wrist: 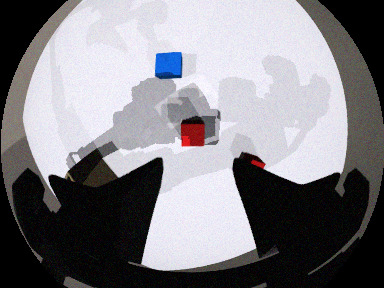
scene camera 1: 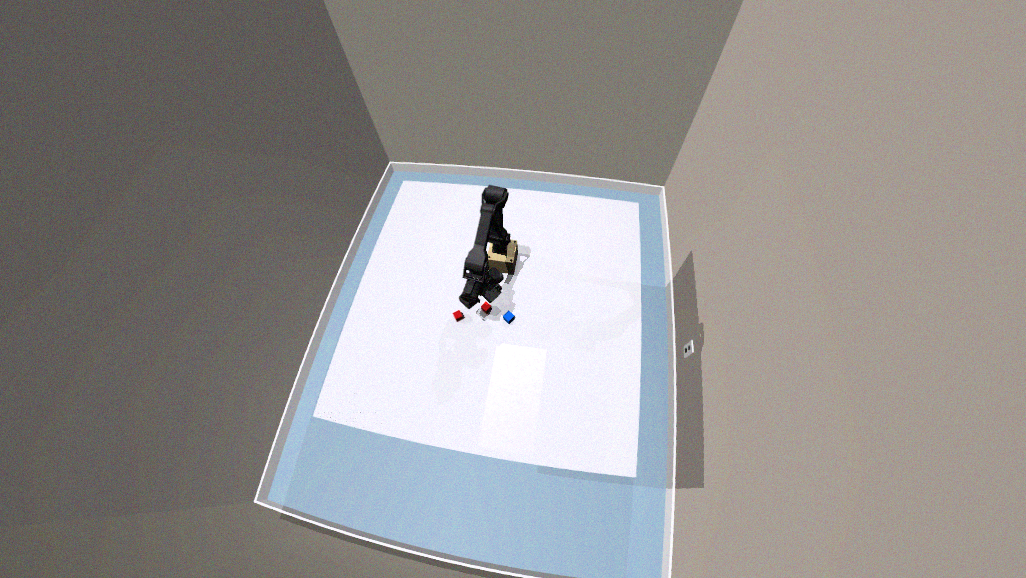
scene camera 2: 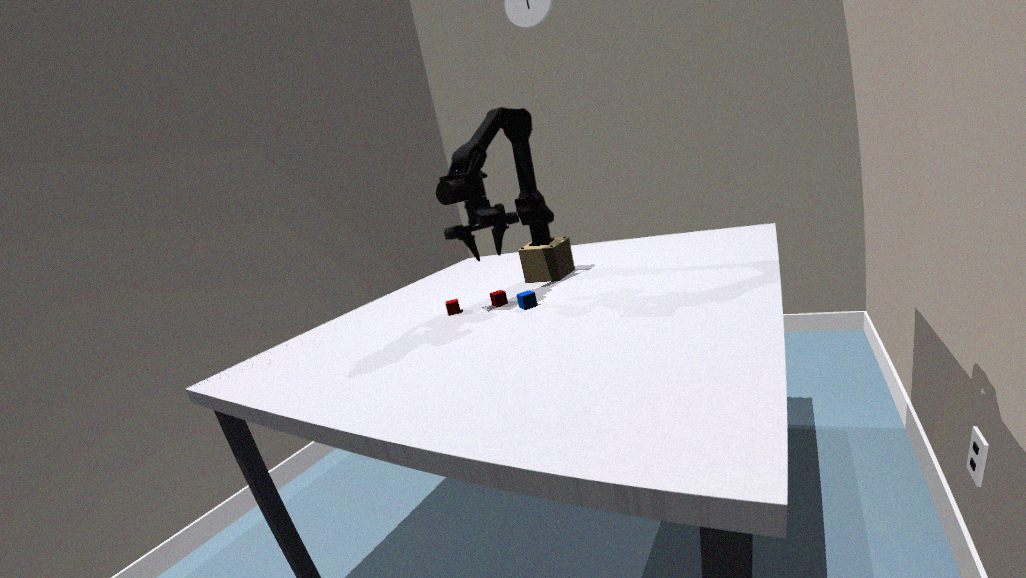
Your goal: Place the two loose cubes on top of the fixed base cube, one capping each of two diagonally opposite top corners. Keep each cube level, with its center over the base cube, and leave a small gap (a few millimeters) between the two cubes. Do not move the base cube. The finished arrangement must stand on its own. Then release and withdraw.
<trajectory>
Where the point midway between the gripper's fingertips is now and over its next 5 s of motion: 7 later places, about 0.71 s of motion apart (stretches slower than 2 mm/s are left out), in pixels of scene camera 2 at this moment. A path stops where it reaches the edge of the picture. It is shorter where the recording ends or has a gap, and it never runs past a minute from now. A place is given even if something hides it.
My gripper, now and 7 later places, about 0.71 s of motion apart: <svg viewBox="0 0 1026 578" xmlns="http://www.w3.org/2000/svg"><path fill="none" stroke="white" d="M489 258L495 285L498 297L496 290L491 265L500 263L521 271L525 278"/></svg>
</trajectory>
